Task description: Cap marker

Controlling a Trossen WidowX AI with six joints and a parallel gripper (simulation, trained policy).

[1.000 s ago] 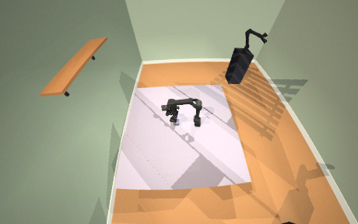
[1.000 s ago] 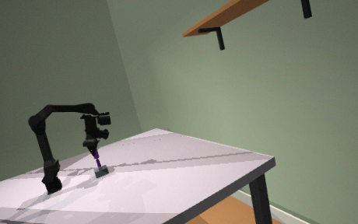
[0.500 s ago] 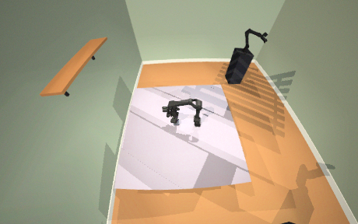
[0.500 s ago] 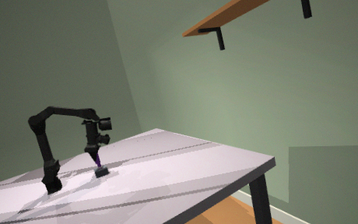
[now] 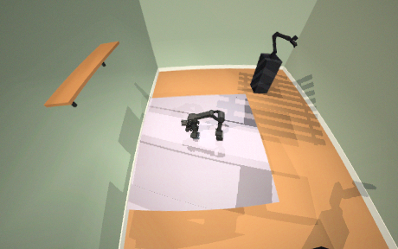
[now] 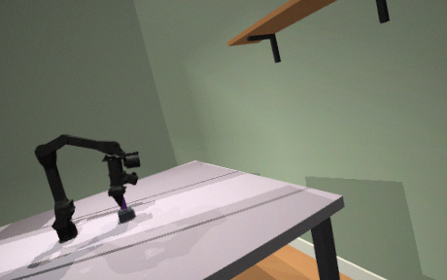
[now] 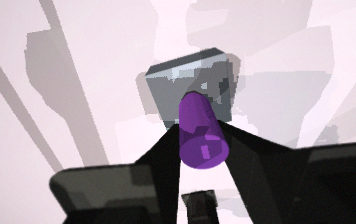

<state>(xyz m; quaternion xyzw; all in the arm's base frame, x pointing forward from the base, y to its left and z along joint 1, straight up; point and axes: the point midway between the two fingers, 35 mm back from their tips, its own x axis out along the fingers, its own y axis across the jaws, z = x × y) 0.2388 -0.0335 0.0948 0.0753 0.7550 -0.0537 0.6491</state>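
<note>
Now: gripper tip 10 mm short of the purple cap and 10 mm below it. Also, from my gripper tip: grey holder block 10 mm ahead, 40 mm below.
</note>
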